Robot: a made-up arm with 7 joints.
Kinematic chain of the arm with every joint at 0, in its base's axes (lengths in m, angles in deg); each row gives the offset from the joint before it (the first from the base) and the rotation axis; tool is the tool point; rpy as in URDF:
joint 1: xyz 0 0 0.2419 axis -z
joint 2: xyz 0 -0.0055 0.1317 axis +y
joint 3: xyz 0 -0.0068 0.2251 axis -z
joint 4: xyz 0 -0.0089 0.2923 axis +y
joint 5: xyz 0 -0.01 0.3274 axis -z
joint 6: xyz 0 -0.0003 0.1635 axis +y
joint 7: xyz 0 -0.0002 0.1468 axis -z
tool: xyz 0 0 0 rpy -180 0 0
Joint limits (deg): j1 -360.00..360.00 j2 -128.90..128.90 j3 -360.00..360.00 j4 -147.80..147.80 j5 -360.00..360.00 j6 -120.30..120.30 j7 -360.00..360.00
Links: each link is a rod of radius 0.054 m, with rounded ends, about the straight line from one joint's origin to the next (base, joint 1, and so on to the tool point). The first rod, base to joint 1, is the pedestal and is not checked.
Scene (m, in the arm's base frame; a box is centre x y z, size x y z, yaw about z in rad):
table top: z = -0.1
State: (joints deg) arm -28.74 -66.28 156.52 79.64 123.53 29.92 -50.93
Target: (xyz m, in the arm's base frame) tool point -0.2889 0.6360 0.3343
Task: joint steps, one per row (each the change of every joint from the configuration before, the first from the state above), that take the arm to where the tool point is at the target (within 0.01 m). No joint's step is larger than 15 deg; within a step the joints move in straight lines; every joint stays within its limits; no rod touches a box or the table.
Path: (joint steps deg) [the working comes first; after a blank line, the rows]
Joints at the target: 30.93 -44.95 213.21 107.29 115.73 40.46 -50.93
Straight joint move there: clear.

1: 14.92 5.33 14.17 6.91 -1.95 2.64 0.00
2: 14.91 5.34 14.18 6.92 -1.95 2.63 0.00
3: 14.92 5.33 14.17 6.91 -1.95 2.64 0.00
4: 14.92 5.33 14.17 6.91 -1.95 2.63 0.00

